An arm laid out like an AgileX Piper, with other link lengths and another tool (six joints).
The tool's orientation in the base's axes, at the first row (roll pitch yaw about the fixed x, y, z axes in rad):
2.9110, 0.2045, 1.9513
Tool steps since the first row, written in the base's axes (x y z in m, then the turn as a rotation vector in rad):
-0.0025, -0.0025, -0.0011, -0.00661, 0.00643, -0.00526
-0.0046, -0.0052, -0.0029, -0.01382, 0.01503, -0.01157
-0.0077, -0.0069, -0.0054, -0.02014, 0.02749, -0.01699
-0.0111, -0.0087, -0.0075, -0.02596, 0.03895, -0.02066
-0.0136, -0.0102, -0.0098, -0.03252, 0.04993, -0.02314
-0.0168, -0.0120, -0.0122, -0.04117, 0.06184, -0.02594
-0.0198, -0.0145, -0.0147, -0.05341, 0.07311, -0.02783
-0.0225, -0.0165, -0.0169, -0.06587, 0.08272, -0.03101
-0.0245, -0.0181, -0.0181, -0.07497, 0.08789, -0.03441
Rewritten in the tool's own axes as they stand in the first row. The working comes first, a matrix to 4 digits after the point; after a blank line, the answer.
The tool's axes in the first row as the columns of a matrix, in the base's axes (used below as rounded here):
-0.3636, 0.8867, 0.2856
0.9091, 0.4047, -0.0987
-0.2031, 0.2238, -0.9532

-0.0011, -0.0035, 0.0006, 0.00932, -0.00444, 0.00249
-0.0025, -0.0068, 0.0020, 0.02104, -0.00876, 0.00560
-0.0024, -0.0108, 0.0036, 0.03576, -0.01054, 0.00773
-0.0023, -0.0150, 0.0048, 0.04904, -0.01188, 0.00843
-0.0023, -0.0184, 0.0065, 0.06192, -0.01381, 0.00784
-0.0023, -0.0225, 0.0080, 0.07646, -0.01728, 0.00686
-0.0030, -0.0267, 0.0098, 0.09154, -0.02400, 0.00406
-0.0034, -0.0304, 0.0113, 0.10545, -0.03187, 0.00258
-0.0039, -0.0331, 0.0120, 0.11415, -0.03861, 0.00271

